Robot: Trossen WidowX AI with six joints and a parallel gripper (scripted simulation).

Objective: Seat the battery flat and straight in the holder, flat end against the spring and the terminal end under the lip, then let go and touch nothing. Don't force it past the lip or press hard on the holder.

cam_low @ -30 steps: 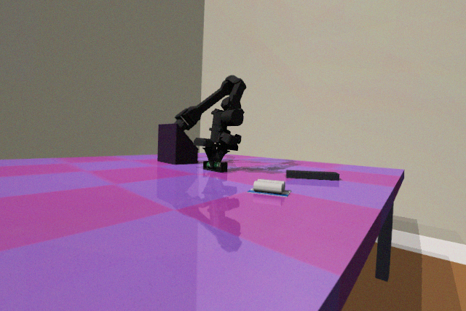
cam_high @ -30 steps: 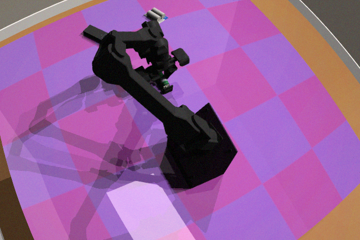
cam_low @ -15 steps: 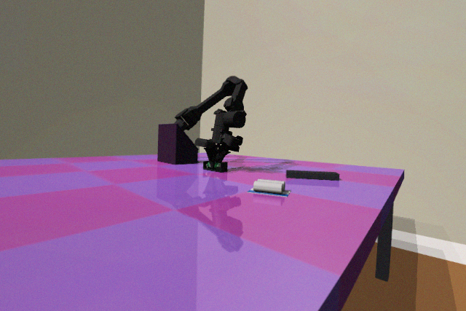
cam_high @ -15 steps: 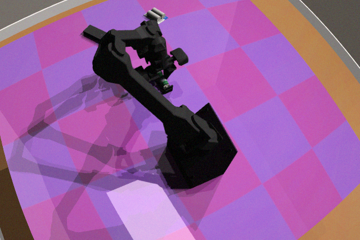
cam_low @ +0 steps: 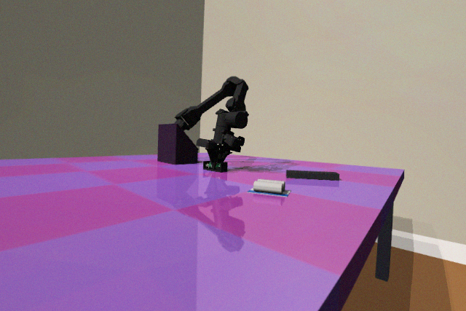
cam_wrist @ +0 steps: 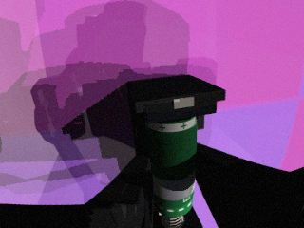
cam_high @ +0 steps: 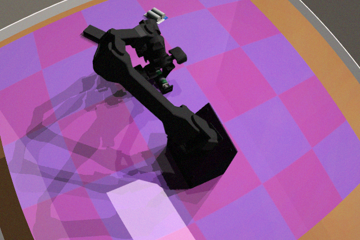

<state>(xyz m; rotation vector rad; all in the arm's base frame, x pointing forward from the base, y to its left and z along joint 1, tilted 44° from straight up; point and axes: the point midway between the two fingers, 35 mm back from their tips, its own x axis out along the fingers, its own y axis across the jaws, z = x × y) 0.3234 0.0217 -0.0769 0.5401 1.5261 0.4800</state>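
The battery is 10 mm above my gripper tip. Also, from my gripper tip: black remote: 320 mm ahead, 110 mm to the left, 10 mm above.
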